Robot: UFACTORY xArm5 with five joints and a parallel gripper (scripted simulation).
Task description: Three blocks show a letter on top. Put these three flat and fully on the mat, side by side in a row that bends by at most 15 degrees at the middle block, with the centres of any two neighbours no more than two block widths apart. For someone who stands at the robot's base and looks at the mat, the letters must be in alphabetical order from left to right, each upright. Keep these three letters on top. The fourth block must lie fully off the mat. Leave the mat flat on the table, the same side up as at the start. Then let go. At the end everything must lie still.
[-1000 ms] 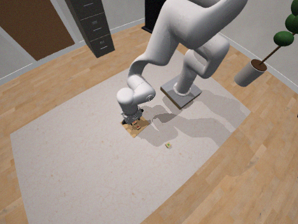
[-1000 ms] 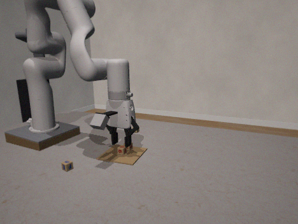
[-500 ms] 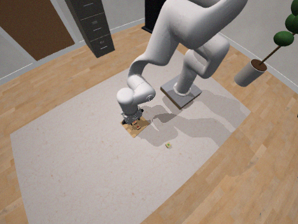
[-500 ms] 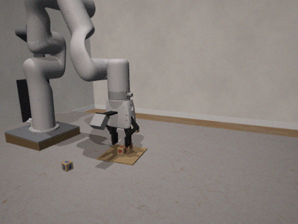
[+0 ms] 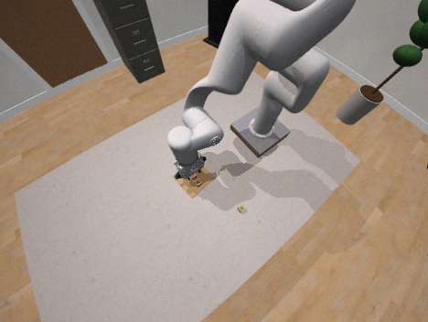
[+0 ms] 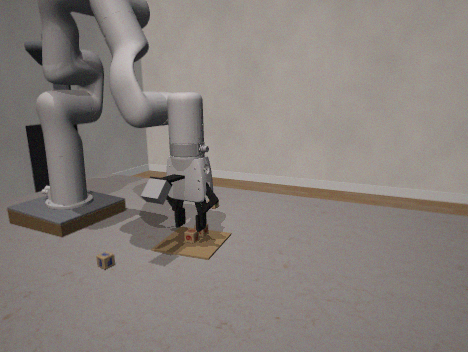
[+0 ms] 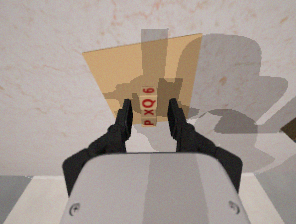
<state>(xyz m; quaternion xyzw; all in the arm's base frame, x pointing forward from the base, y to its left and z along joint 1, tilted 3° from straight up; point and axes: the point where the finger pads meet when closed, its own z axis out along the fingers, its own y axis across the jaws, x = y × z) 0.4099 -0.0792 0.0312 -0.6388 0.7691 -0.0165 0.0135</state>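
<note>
Right now my hand is 5 cm above the tan mat. Also, from my hand: blue-lettered block (12 cm behind, 15 cm to the right, 4 cm below).
</note>
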